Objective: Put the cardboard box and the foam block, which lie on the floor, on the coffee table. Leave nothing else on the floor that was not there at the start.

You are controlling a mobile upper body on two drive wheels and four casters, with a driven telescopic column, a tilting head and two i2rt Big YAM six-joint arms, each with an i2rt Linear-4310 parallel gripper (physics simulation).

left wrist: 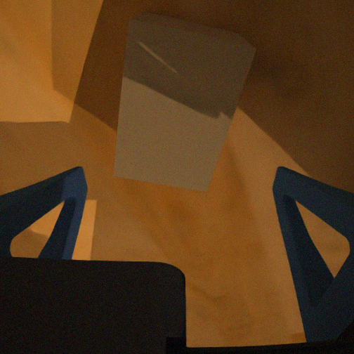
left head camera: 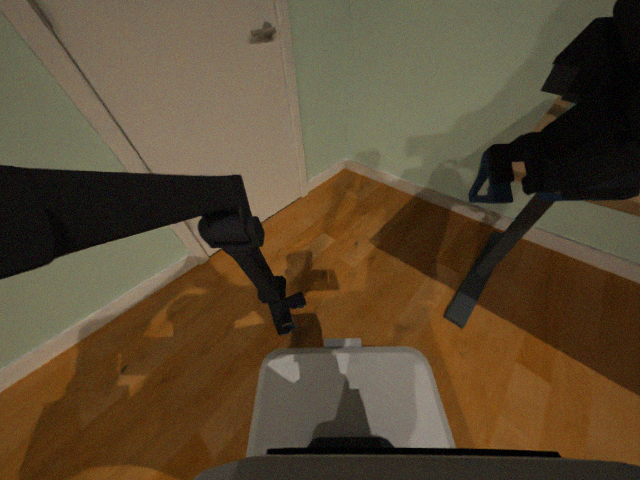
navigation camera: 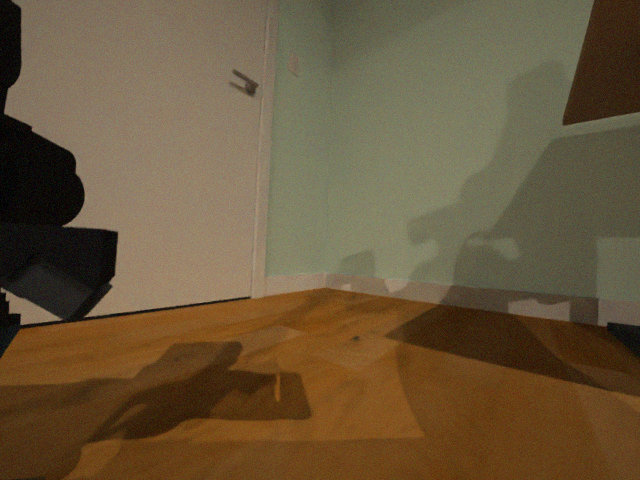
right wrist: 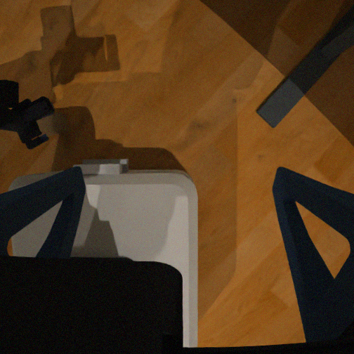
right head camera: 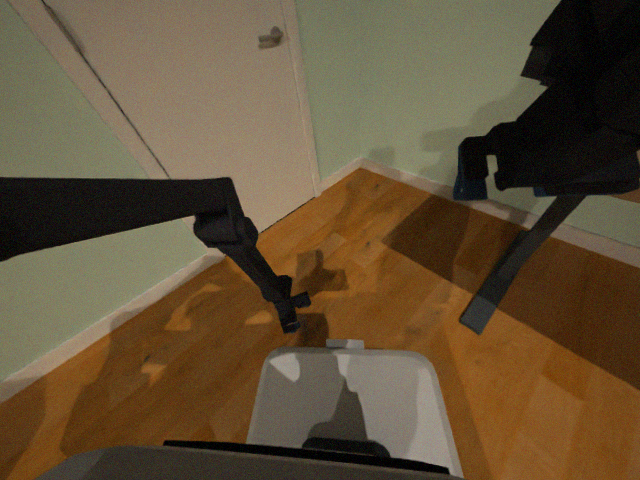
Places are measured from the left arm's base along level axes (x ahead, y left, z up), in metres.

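Where they show: left gripper, fingertip midpoint: [left head camera: 283, 322] [right head camera: 291, 321]; right gripper, fingertip midpoint: [left head camera: 504, 197] [right head camera: 493, 193].
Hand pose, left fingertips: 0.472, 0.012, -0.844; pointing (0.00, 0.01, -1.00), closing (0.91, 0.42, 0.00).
After its pixels a point has its place, as x, y, z.
A pale grey-brown, box-shaped block [left wrist: 172, 115] lies on the floor in the left wrist view; I cannot tell whether it is the cardboard box or the foam block. My left gripper [left head camera: 292, 314] @(0.472, 0.012, -0.844) [right head camera: 296, 313] @(0.472, 0.012, -0.844) [left wrist: 179, 177] is open and empty, low above the floor, with the block ahead of and partly between its fingertips in the picture. My right gripper [left head camera: 519, 198] @(0.356, -0.449, -0.127) [right head camera: 509, 195] @(0.356, -0.449, -0.127) [right wrist: 178, 177] is open and empty, high at the right. The coffee table's wooden top [navigation camera: 607, 62] @(0.829, -0.930, -0.228) shows in part at the right; my right arm hides much of it in the head views.
The table's dark foot [left head camera: 462, 304] [right head camera: 480, 312] [right wrist: 282, 102] reaches over the floor at the right. My pale wheeled base [left head camera: 413, 377] @(0.232, -0.420, -0.664) [right head camera: 413, 382] @(0.234, -0.414, -0.663) [right wrist: 150, 215] fills the bottom centre. A closed door [left head camera: 206, 103] @(1.146, 0.300, -0.189) [navigation camera: 155, 155] @(1.170, 0.278, -0.411) and green walls meet behind.
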